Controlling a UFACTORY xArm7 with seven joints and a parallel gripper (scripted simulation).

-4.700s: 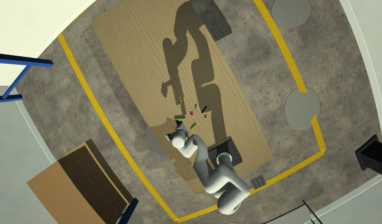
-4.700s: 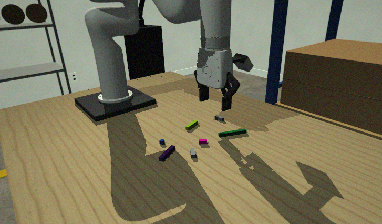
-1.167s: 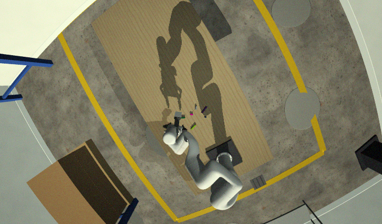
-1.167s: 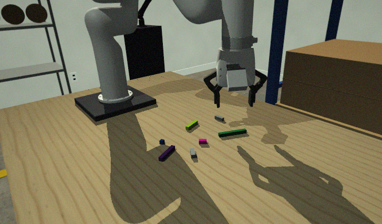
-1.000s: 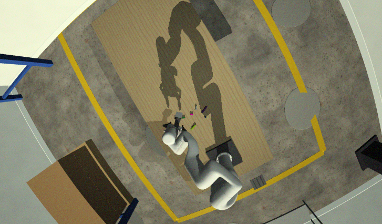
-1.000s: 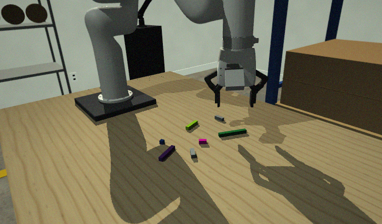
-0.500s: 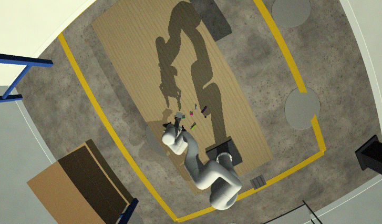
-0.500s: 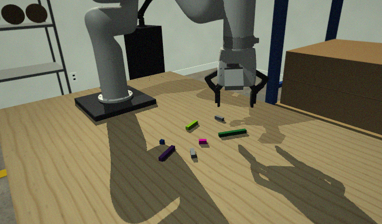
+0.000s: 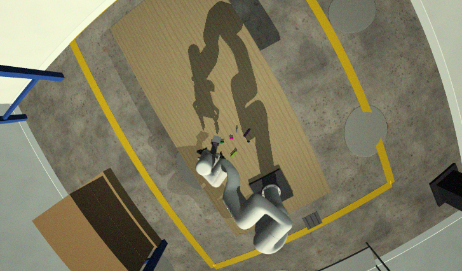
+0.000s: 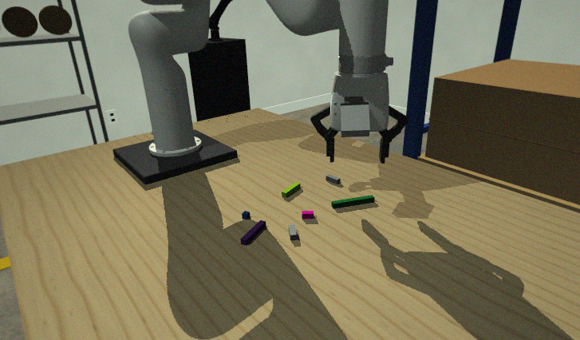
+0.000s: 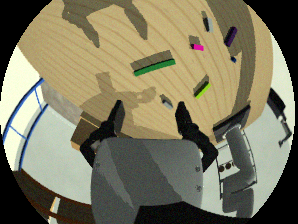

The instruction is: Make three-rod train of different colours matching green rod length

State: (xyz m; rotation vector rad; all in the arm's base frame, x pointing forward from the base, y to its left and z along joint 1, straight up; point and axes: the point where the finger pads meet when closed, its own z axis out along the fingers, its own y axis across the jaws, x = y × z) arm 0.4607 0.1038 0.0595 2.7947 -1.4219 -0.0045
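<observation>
Right now my hand is 200 mm to the left of the blue rod, 90 mm past it and 70 mm above it. The rest, counted from my hand: lime rod (100 mm behind, 70 mm to the right, 70 mm below); magenta rod (130 mm to the right, 70 mm below, 10 mm behind); green rod (70 mm below, 40 mm to the right, 20 mm ahead).
</observation>
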